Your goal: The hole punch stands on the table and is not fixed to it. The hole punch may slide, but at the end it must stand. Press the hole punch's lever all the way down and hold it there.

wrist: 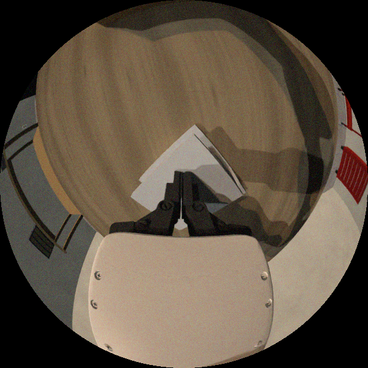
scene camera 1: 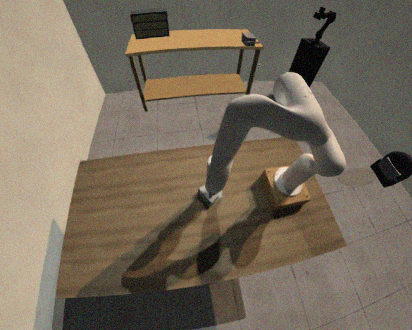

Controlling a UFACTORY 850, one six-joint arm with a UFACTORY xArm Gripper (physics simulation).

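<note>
The pale grey hole punch [scene camera 1: 204,198] [wrist: 187,142] stands on the wooden table [scene camera 1: 110,200] [wrist: 125,90], under the end of my arm. In the wrist view its lever [wrist: 154,187] lies low and nearly flat over the base, with a thin dark gap along the right side. I cannot tell whether the lever is at the very bottom of its travel. My gripper [wrist: 181,182] is shut and empty. Its black fingertips are over the lever and appear to touch it. In the scene view the arm hides the fingertips and part of the hole punch.
My arm's base stands on a wooden block [scene camera 1: 285,202] at the table's right. Behind is a second table [scene camera 1: 200,41] with a dark drawer rack [scene camera 1: 151,36] and a small grey item [scene camera 1: 248,40]. A black pedestal [scene camera 1: 308,62] stands back right. A pale wall [scene camera 1: 40,100] is left.
</note>
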